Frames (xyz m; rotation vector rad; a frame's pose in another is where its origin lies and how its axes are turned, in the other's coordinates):
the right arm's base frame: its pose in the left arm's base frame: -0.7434 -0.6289 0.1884 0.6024 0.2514 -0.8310
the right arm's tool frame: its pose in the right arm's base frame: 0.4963 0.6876 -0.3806 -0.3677 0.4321 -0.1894
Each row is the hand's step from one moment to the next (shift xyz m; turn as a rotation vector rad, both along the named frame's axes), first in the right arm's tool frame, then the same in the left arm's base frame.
Working: the right arm's tool frame: its pose in the left arm's base frame: 0.1087 -0.3515 -0.0584 0.4083 0.8470 -0.8033

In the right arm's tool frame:
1: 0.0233 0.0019 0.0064 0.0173 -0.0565 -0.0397
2: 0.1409 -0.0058 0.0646 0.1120 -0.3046 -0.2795
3: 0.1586 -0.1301 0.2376 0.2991 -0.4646 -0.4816
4: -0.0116 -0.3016 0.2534 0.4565 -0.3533 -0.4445
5: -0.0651 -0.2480 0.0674 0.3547 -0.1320 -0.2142
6: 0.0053 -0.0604 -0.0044 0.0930 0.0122 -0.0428
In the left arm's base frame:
1: 0.0140 -0.0134 -0.0145 -0.0563 -0.0201 -0.0387
2: 0.0846 -0.1082 -0.0721 -0.3288 -0.0769 -0.2634
3: 0.0835 -0.3020 0.0181 -0.4779 -0.1427 -0.5371
4: -0.1081 -0.3434 0.1602 -0.3109 -0.1664 -0.6375
5: -0.1821 -0.1706 0.0895 -0.0665 -0.1178 -0.4133
6: -0.0463 -0.0386 -0.0077 0.0251 -0.0089 -0.0996

